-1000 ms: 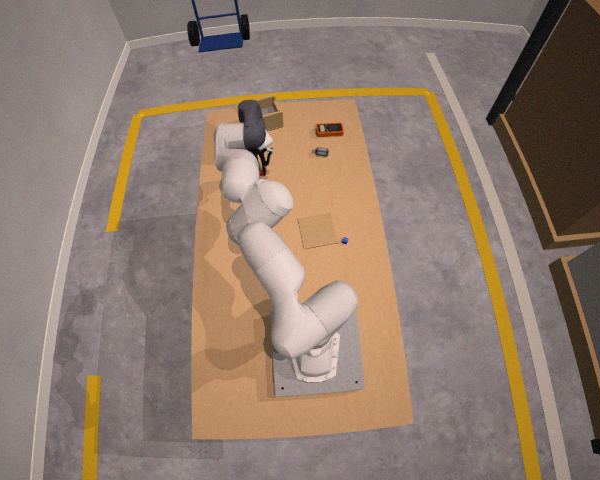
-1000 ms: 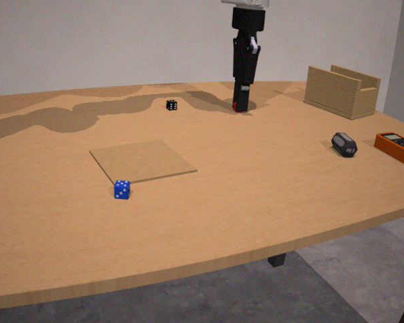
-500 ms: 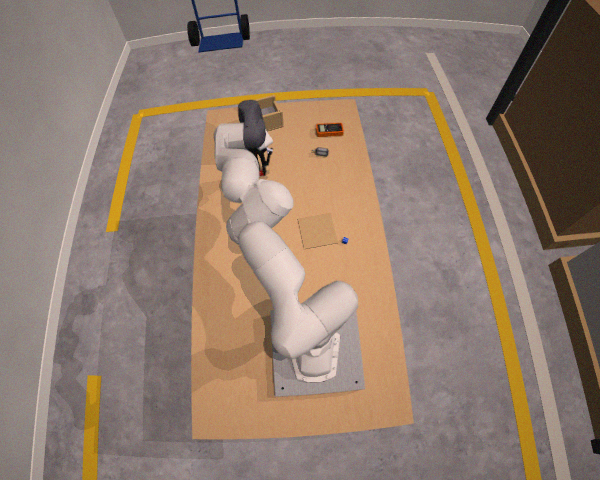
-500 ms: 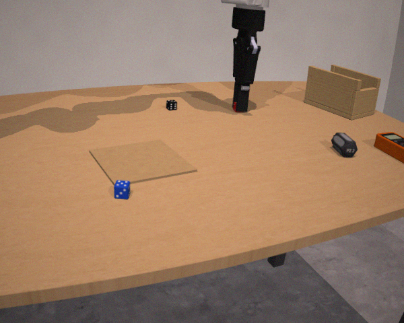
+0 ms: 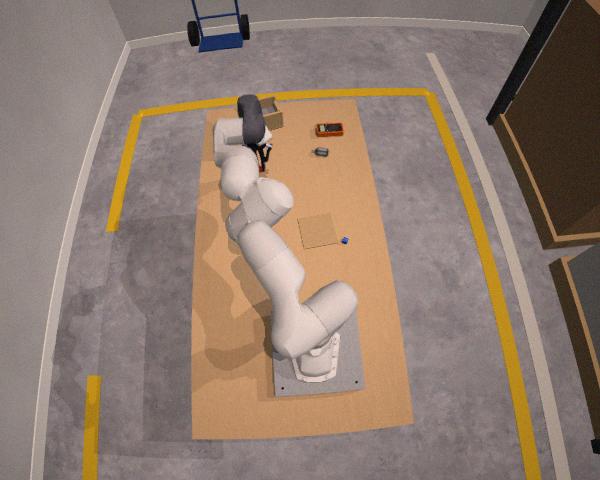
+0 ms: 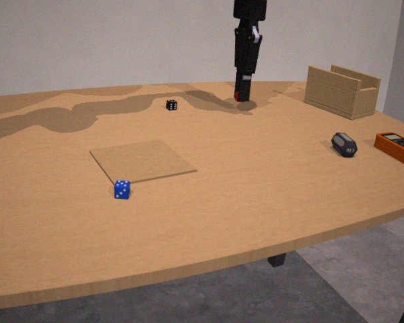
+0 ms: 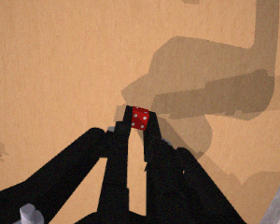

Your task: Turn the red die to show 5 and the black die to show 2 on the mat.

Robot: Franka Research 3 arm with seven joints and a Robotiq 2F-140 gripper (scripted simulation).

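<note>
My gripper is now 160 mm past the black die, 50 mm above it and 40 mm to the right of it. Round my hand: dark grey device 270 mm to the right, 90 mm ahead, 50 mm below; red die 30 mm below; wooden box 320 mm ahead, 10 mm to the right, 10 mm below.
</note>
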